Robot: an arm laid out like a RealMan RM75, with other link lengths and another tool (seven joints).
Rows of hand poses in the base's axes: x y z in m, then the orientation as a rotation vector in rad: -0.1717, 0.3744, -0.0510, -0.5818, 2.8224, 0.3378; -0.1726, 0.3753, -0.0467, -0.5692, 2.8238, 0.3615; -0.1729, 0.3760, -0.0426, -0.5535, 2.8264, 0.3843; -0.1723, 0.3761, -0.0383, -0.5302, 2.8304, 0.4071; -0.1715, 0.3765, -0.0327, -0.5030, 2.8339, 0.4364; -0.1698, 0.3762, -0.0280, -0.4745, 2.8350, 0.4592; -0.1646, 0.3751, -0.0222, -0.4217, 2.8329, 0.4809; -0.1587, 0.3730, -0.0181, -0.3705, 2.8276, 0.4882; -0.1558, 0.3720, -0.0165, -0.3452, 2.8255, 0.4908; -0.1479, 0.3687, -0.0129, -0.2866, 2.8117, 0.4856; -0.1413, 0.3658, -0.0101, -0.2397, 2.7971, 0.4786; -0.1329, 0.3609, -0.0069, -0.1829, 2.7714, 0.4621; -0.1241, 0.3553, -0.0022, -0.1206, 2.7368, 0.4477; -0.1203, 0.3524, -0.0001, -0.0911, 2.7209, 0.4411; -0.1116, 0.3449, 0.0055, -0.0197, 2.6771, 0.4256; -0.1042, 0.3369, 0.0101, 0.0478, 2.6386, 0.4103; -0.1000, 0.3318, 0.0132, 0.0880, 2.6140, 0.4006; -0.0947, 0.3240, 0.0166, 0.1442, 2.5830, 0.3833; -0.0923, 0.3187, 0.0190, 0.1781, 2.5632, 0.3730
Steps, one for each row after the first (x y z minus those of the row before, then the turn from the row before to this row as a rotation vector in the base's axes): -0.0009, 0.0009, 0.0043, 0.0163, 0.0059, -0.0064; -0.0003, 0.0007, 0.0041, 0.0157, 0.0067, -0.0086; 0.0006, 0.0001, 0.0043, 0.0161, 0.0077, -0.0137; 0.0008, 0.0004, 0.0056, 0.0207, 0.0090, -0.0157; 0.0017, -0.0003, 0.0047, 0.0172, 0.0055, -0.0172; 0.0052, -0.0011, 0.0058, 0.0197, 0.0019, -0.0340; 0.0059, -0.0021, 0.0041, 0.0111, -0.0037, -0.0346; 0.0029, -0.0010, 0.0016, 0.0047, -0.0013, -0.0172; 0.0079, -0.0033, 0.0036, 0.0055, -0.0134, -0.0418; 0.0066, -0.0029, 0.0028, 0.0032, -0.0140, -0.0343; 0.0084, -0.0049, 0.0032, 0.0000, -0.0254, -0.0437; 0.0088, -0.0056, 0.0047, 0.0035, -0.0322, -0.0487; 0.0038, -0.0029, 0.0021, 0.0017, -0.0143, -0.0232; 0.0087, -0.0075, 0.0056, 0.0053, -0.0384, -0.0575; 0.0074, -0.0080, 0.0046, 0.0043, -0.0319, -0.0549; 0.0042, -0.0051, 0.0031, 0.0024, -0.0200, -0.0334; 0.0053, -0.0078, 0.0034, 0.0005, -0.0240, -0.0474; 0.0024, -0.0053, 0.0024, 0.0005, -0.0150, -0.0290
